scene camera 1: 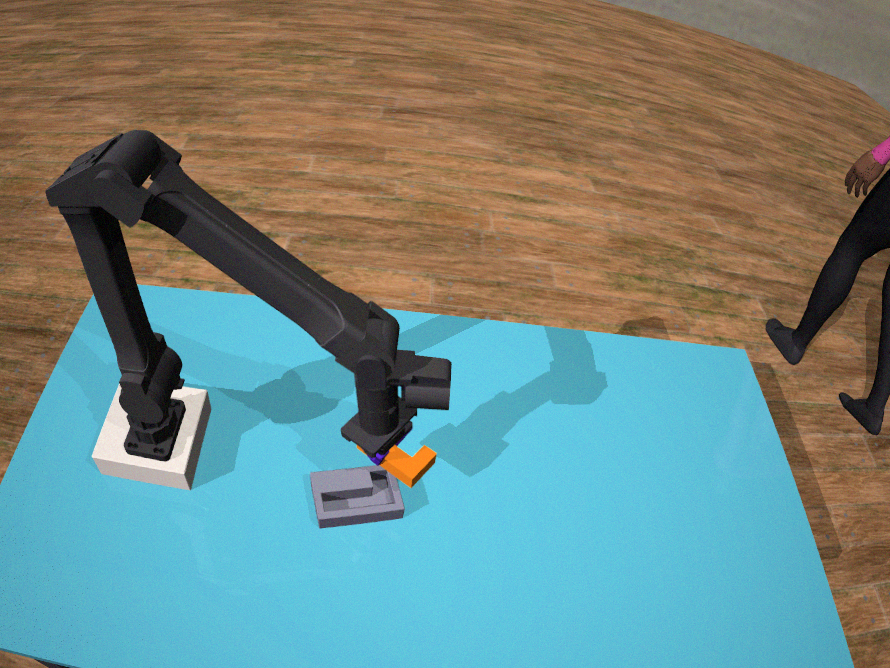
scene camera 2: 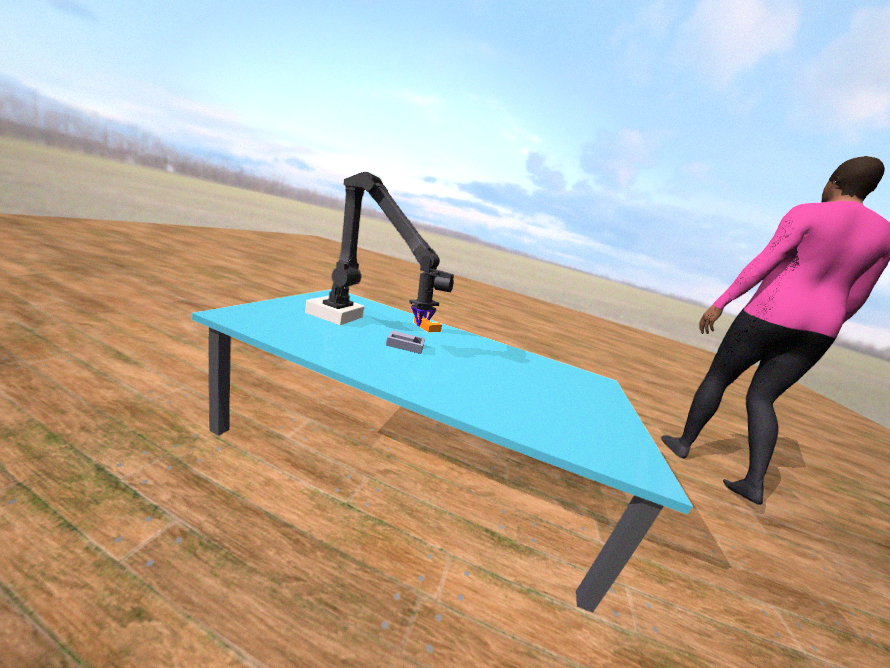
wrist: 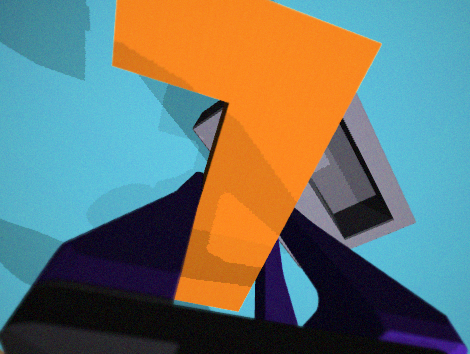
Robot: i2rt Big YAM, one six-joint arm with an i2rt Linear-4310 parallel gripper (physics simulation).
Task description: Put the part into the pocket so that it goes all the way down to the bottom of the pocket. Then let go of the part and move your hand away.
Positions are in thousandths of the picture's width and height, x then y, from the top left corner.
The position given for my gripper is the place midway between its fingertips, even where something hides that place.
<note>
My gripper (scene camera 1: 430,683) carries an orange L-shaped part (scene camera 1: 460,704); nothing else touches it. I also see a grey pocket block (wrist: 752,552).
The orange L-shaped part also shows in the wrist view (wrist: 612,227). My gripper also shows in the wrist view (wrist: 495,544).
</note>
